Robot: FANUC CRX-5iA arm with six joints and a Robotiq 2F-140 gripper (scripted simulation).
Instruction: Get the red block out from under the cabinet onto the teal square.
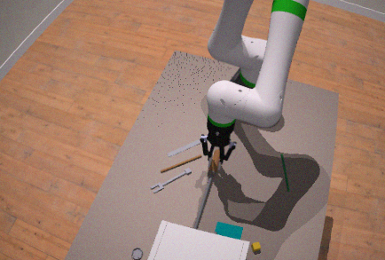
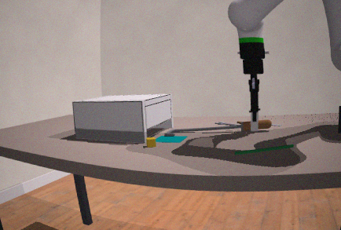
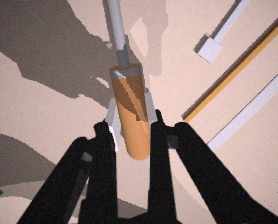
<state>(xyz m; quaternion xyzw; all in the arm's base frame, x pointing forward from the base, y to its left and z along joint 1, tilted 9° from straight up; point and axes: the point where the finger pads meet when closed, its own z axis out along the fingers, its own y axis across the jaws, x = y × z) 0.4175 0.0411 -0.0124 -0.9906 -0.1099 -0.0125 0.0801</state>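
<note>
The teal square is 240 mm ahead of my hand, 180 mm to the left of it and 40 mm below it. From my hand the other things lie so: long-handled tool (120 mm ahead, 70 mm to the left, 20 mm below); then grey ruler (150 mm to the right, 40 mm below, 20 mm behind); then wooden stick (120 mm to the right, 50 mm ahead, 30 mm below).
</note>
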